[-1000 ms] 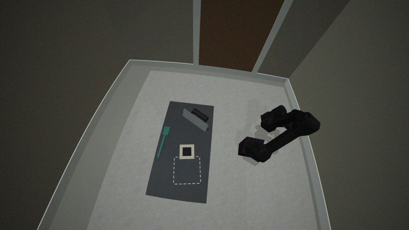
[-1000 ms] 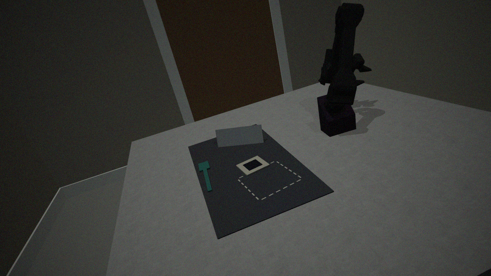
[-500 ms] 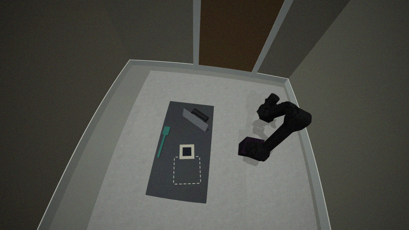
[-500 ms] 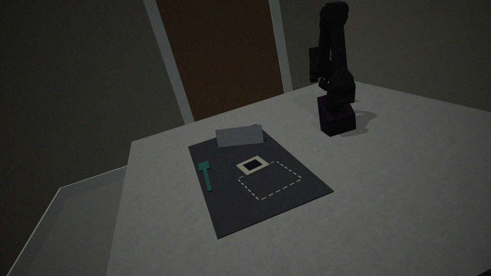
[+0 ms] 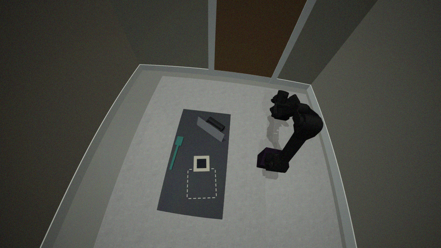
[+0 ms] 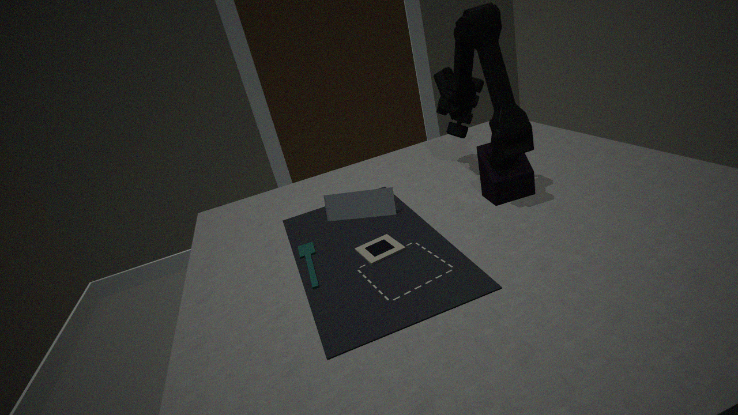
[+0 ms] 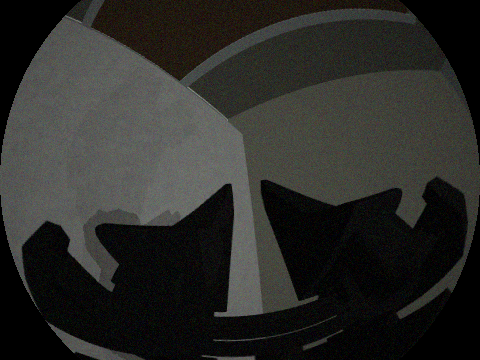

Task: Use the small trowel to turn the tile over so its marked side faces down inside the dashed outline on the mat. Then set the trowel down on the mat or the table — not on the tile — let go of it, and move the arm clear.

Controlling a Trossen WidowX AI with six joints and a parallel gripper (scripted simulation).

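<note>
My gripper tip is 55 cm short of the dark mat, 35 cm to the right of it and 16 cm above it. Also, from my gripper tip: green trowel 69 cm ahead, 32 cm to the left, 14 cm below; tile 53 cm ahead, 39 cm to the left, 14 cm below.
</note>
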